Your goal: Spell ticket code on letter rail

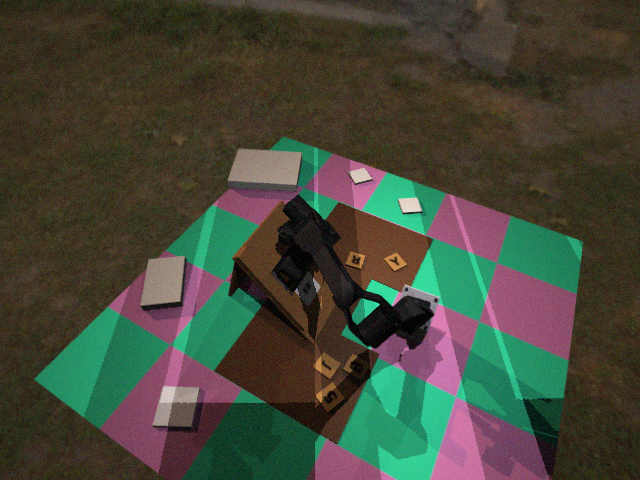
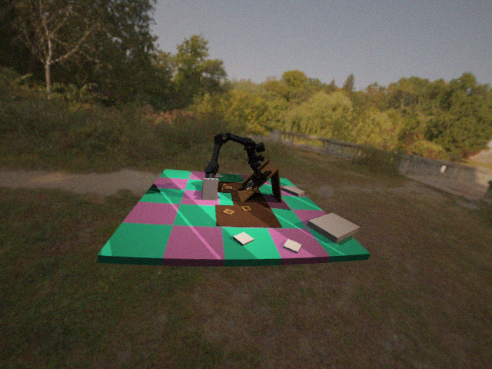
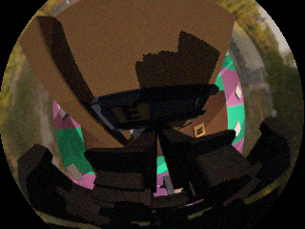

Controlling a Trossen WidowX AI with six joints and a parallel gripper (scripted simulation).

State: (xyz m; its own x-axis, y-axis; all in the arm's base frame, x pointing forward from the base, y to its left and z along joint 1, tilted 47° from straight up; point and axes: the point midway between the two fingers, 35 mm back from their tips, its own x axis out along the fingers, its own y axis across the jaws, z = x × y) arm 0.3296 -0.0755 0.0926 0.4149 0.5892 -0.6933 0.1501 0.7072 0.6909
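The letter tile lies 200 mm to the right of my gripper tip, 180 mm below it and 120 mm behind it. The rest, counted from my gripper tip: white ticket: 90 mm below, 30 mm behind, 20 mm to the left; beige block: 430 mm ahead, 180 mm below, 120 mm to the left.
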